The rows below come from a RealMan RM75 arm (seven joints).
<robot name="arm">
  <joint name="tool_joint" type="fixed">
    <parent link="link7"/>
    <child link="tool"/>
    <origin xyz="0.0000 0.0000 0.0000"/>
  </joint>
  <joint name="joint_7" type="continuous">
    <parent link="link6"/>
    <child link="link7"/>
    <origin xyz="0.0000 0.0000 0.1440"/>
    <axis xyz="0 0 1"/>
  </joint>
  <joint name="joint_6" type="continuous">
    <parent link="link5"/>
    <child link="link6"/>
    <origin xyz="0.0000 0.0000 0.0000"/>
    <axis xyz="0 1 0"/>
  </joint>
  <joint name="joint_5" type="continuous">
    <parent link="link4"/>
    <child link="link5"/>
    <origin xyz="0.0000 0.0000 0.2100"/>
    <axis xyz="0 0 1"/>
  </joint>
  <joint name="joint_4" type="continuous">
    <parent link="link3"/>
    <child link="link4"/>
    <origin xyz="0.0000 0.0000 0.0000"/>
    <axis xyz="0 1 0"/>
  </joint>
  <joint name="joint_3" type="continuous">
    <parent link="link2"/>
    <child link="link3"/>
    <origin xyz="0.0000 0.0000 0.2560"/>
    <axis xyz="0 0 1"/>
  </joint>
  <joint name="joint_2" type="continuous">
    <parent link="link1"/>
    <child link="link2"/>
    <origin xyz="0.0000 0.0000 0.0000"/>
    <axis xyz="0 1 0"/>
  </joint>
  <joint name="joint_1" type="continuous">
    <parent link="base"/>
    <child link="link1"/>
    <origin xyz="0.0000 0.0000 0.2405"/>
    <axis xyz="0 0 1"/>
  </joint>
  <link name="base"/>
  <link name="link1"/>
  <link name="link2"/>
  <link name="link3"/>
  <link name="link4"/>
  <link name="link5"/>
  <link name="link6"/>
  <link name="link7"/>
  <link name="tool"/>
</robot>
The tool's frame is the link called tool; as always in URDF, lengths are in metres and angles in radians. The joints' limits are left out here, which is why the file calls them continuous.
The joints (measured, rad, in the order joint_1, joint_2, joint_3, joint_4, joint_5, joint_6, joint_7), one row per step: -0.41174 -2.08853 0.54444 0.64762 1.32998 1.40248 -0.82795; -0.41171 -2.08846 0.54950 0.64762 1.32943 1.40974 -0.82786; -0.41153 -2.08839 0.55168 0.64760 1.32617 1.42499 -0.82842; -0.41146 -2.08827 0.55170 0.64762 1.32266 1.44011 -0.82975; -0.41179 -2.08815 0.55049 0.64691 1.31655 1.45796 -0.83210; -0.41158 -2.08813 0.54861 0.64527 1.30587 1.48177 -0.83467; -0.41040 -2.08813 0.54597 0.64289 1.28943 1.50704 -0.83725; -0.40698 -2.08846 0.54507 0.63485 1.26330 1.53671 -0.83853; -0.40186 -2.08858 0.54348 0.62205 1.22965 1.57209 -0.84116; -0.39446 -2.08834 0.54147 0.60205 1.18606 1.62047 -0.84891; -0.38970 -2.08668 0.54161 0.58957 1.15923 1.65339 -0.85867; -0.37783 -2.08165 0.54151 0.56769 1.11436 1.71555 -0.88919; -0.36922 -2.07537 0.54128 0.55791 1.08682 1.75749 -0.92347; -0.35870 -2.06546 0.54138 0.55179 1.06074 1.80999 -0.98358; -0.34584 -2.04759 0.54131 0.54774 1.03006 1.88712 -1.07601; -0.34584 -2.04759 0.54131 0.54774 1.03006 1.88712 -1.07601; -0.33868 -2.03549 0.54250 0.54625 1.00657 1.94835 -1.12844
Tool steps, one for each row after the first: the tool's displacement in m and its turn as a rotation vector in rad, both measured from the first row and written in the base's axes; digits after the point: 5 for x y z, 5 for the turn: 0.00149 -0.00043 -0.00089 -0.00492 0.00056 -0.00958; 0.00359 -0.00157 -0.00099 -0.00739 -0.00331 -0.02536; 0.00544 -0.00273 -0.00064 -0.00826 -0.00859 -0.03994; 0.00758 -0.00406 0.00013 -0.00761 -0.01760 -0.05659; 0.01014 -0.00606 0.00139 -0.00462 -0.03129 -0.07805; 0.01245 -0.00849 0.00347 0.00300 -0.04932 -0.09973; 0.01429 -0.01208 0.00543 0.01413 -0.07616 -0.12263; 0.01558 -0.01686 0.00785 0.02882 -0.11190 -0.14709; 0.01658 -0.02383 0.01072 0.04542 -0.16241 -0.17813; 0.01724 -0.02850 0.01291 0.05254 -0.19504 -0.20006; 0.01712 -0.03829 0.01746 0.05731 -0.25754 -0.23802; 0.01681 -0.04500 0.02212 0.05315 -0.30044 -0.26480; 0.01682 -0.05332 0.02839 0.03114 -0.35385 -0.30073; 0.01752 -0.06508 0.03820 -0.01231 -0.41922 -0.35915; 0.01752 -0.06508 0.03820 -0.01231 -0.41922 -0.35915; 0.01924 -0.07400 0.04487 -0.03810 -0.45136 -0.41230
